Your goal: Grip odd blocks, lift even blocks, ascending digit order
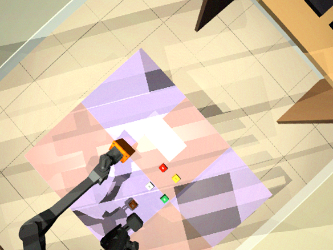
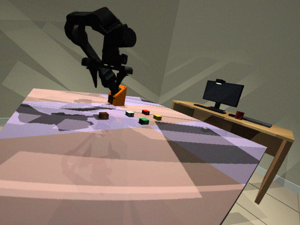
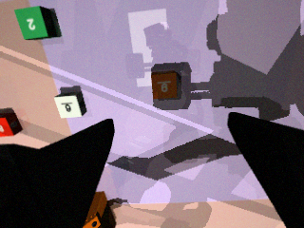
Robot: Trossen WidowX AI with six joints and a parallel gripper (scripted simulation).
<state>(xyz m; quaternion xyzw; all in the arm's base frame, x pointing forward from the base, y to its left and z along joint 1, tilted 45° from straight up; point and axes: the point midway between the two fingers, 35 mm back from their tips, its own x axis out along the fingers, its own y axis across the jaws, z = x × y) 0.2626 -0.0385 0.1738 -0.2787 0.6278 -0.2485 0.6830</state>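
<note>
The yellow block lies 27 cm to the left of my gripper tip, 11 cm below it and 4 cm ahead of it. Also, from my gripper tip: green block (15 cm to the left, 11 cm below, 8 cm ahead); then orange block (11 cm below); then white block (14 cm to the left, 11 cm below, 2 cm behind).
</note>
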